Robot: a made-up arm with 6 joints. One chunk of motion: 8 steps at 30 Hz.
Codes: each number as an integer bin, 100 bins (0 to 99) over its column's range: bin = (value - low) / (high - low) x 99, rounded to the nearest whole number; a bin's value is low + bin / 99 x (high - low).
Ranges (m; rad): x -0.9..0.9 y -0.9..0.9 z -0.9..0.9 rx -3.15..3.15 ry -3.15..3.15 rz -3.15..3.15
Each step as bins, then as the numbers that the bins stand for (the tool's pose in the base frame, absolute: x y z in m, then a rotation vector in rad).
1 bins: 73 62 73 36 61 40
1 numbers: 0.4273 0.2273 0.4273 -0.8591 0.7318 -0.6045
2 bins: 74 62 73 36 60 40
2 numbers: 0.4455 0.2273 0.4273 -0.8591 0.6682 -0.6045
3 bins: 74 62 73 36 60 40
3 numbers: 0.4455 0.2273 0.4273 -0.8591 0.6682 -0.6045
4 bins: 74 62 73 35 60 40
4 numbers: 0.4455 0.2273 0.4273 -0.9227 0.6682 -0.6045
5 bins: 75 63 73 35 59 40
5 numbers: 0.4636 0.2455 0.4273 -0.9227 0.6045 -0.6045
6 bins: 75 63 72 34 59 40
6 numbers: 0.4636 0.2455 0.4091 -0.9864 0.6045 -0.6045
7 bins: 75 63 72 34 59 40
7 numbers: 0.4636 0.2455 0.4091 -0.9864 0.6045 -0.6045
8 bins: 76 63 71 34 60 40
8 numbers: 0.4818 0.2455 0.3909 -0.9864 0.6682 -0.6045
